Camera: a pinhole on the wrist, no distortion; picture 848 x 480 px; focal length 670.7 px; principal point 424.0 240.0 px. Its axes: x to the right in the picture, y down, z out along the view. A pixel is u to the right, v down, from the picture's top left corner.
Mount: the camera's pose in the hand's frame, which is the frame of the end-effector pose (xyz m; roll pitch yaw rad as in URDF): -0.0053 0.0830 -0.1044 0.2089 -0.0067 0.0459
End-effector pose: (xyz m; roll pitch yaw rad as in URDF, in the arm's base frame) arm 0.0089 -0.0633 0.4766 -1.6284 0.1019 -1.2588
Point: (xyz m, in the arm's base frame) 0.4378 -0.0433 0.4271
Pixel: 581 284
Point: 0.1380 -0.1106 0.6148
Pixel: outside the picture
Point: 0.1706 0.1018 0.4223
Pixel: 219 326
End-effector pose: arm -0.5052 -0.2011 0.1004 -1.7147 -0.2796 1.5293
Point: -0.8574 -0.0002 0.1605
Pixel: 700 168
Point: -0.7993 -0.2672 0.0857
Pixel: 298 167
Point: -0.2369 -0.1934 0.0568
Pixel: behind the camera
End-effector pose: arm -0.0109 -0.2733 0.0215 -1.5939 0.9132 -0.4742
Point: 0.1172 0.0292 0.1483
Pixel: 255 164
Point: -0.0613 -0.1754 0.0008
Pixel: 296 384
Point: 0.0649 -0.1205 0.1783
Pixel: outside the picture
